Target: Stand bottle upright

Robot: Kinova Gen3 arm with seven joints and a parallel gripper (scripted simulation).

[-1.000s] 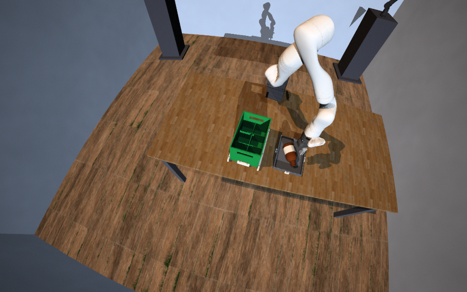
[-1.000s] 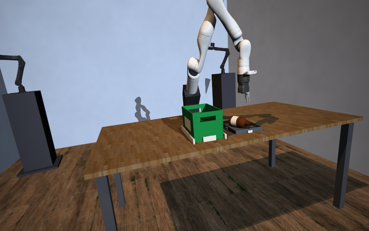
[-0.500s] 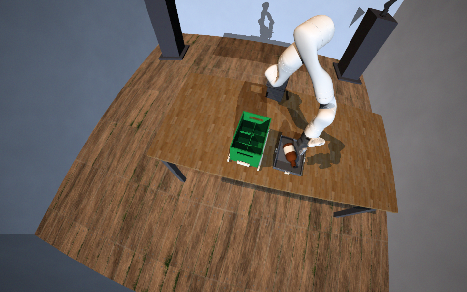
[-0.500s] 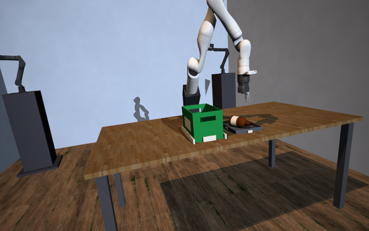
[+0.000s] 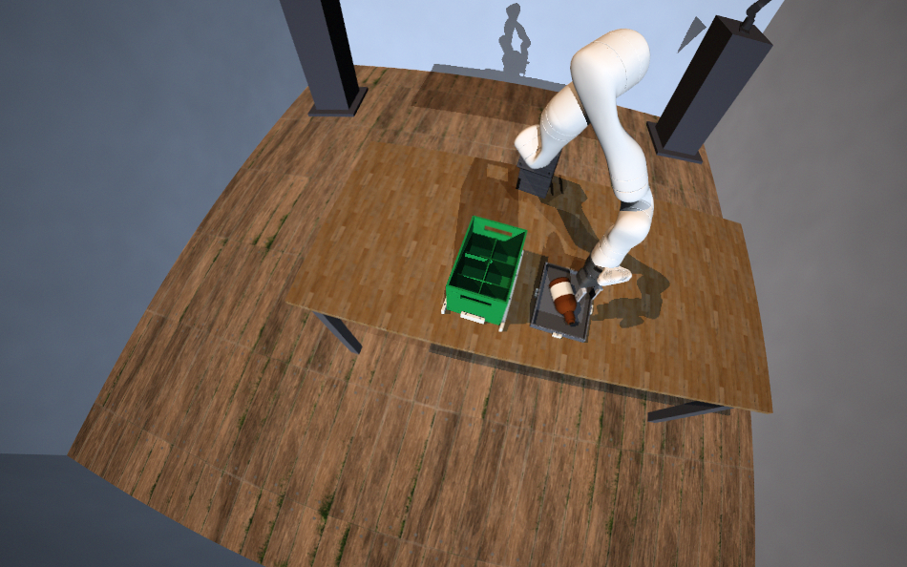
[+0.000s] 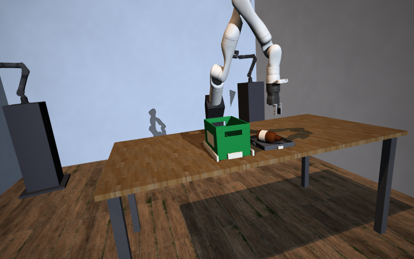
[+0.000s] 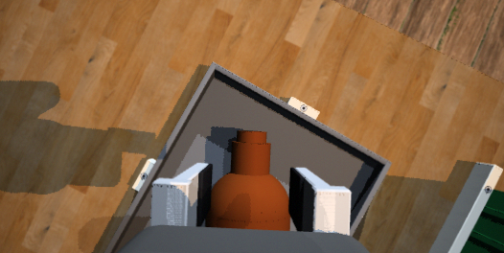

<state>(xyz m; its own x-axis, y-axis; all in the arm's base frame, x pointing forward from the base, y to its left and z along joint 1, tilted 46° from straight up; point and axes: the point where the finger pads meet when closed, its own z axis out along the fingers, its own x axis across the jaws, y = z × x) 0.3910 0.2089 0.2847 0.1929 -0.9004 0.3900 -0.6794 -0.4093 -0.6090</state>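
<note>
Now: hand 16 cm above the brown bottle, 5 cm past it and 1 cm to the left of it. Round my hand: green crate 29 cm to the right, 12 cm below, 11 cm behind; then tray 19 cm below, 7 cm behind, 1 cm to the right.
</note>
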